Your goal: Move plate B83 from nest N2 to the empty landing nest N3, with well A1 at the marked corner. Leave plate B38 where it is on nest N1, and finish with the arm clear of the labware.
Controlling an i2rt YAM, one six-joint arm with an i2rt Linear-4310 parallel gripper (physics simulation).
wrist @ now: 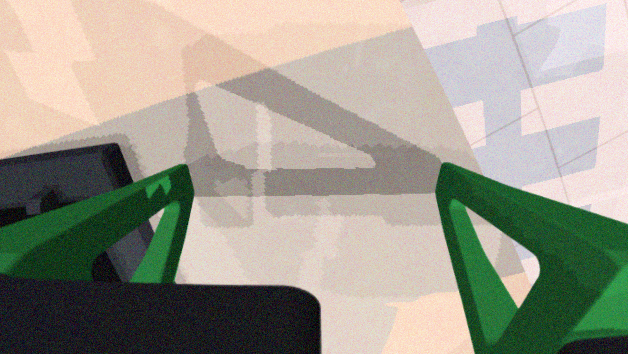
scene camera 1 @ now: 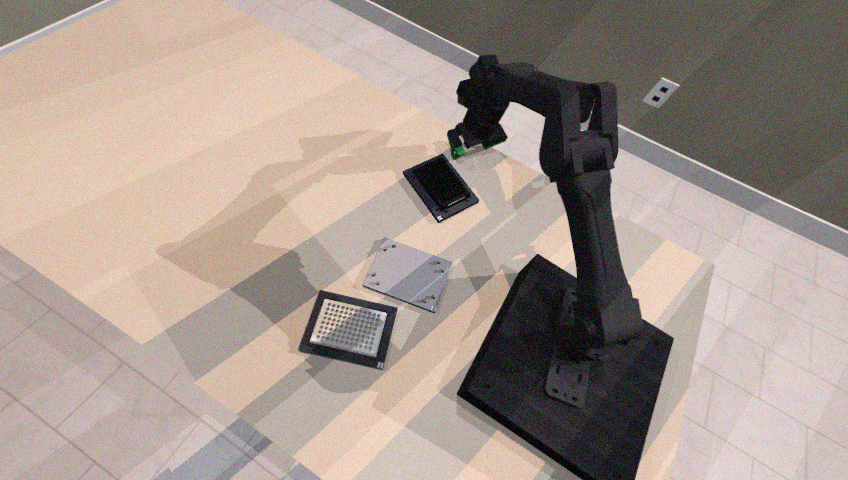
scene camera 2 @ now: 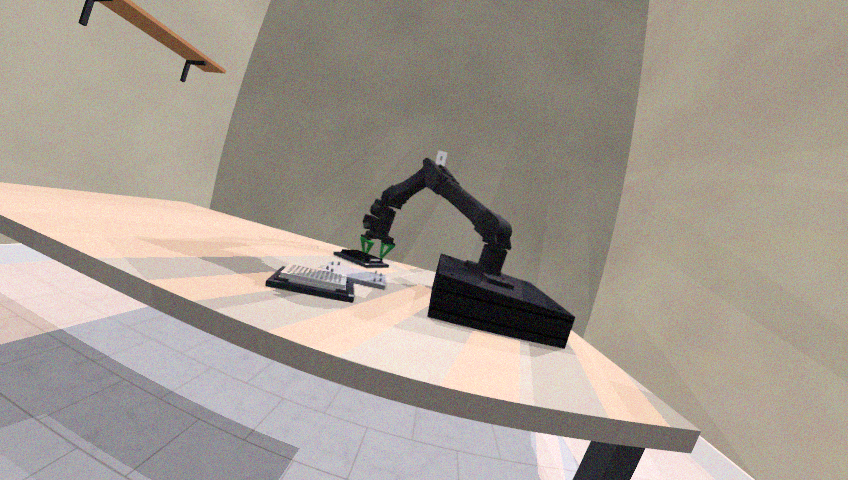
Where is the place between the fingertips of my gripper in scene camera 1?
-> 468,152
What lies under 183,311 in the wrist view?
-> My gripper.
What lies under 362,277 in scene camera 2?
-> A grey nest plate.
